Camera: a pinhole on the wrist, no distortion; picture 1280 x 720 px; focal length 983.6 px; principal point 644.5 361.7 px. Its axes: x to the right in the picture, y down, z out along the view. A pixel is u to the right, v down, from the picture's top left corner.
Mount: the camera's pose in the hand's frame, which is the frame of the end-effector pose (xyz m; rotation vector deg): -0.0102 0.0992 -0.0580 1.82 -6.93 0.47
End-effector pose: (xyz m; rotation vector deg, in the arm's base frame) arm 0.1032 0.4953 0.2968 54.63 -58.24 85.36
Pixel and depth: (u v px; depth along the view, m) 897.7 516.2 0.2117
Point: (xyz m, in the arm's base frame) -0.0157 0.3385 0.3512
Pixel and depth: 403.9 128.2 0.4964
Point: 0.1850 0.0458 0.2568
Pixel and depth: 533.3 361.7 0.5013
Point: 0.0607 0.0391 0.3077
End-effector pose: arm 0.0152 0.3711 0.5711 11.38 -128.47 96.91
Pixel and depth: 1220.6 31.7 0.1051
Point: -0.0485 0.3416 0.5158
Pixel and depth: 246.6 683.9 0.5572
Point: 0.1385 -0.0302 0.1147
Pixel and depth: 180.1 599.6 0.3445
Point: 0.1185 0.1478 0.2787
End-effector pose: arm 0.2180 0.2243 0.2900 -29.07 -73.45 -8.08
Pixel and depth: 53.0 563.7 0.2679
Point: 0.0459 0.3990 0.0949
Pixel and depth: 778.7 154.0 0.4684
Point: -0.1496 0.3909 0.3711
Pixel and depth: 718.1 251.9 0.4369
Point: -0.1091 0.4163 0.3242
